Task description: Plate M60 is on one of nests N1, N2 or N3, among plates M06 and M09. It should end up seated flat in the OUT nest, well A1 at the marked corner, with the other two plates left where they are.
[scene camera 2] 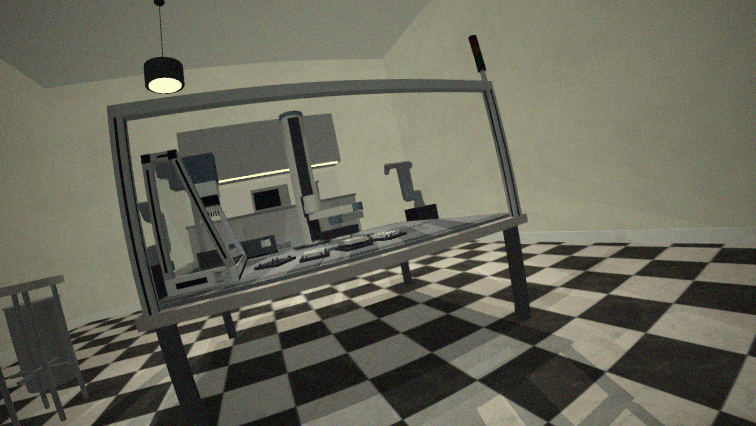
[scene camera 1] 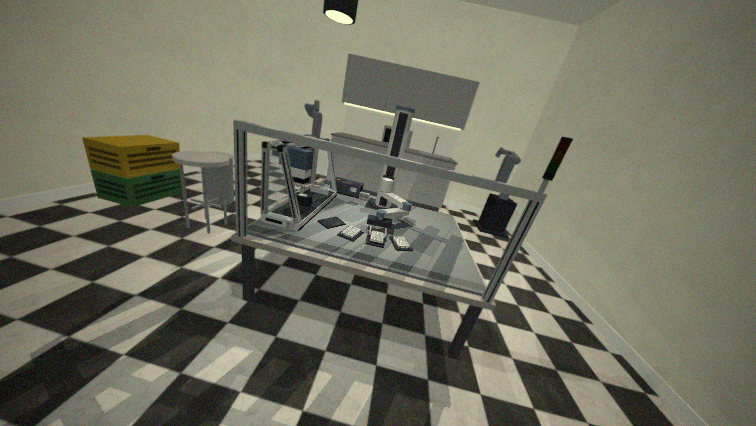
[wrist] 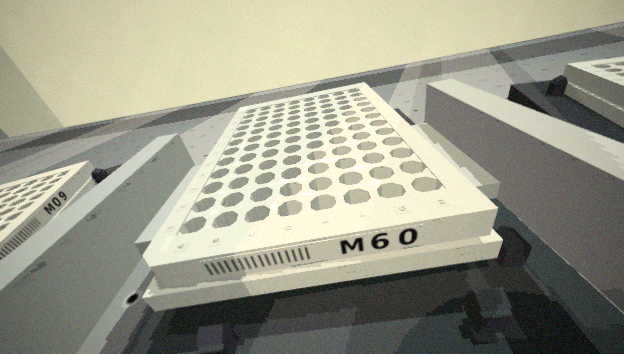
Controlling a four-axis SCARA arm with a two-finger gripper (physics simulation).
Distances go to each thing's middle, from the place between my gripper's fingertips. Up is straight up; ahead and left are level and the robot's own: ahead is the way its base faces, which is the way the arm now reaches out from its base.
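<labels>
There is the OUT nest (wrist: 528, 292), which I see 1 cm behind my hand, 1 cm to the right of it and 3 cm below it. Nest N2 (wrist: 547, 97) is 3 cm below my hand as well, and 18 cm to the right of it.
</labels>
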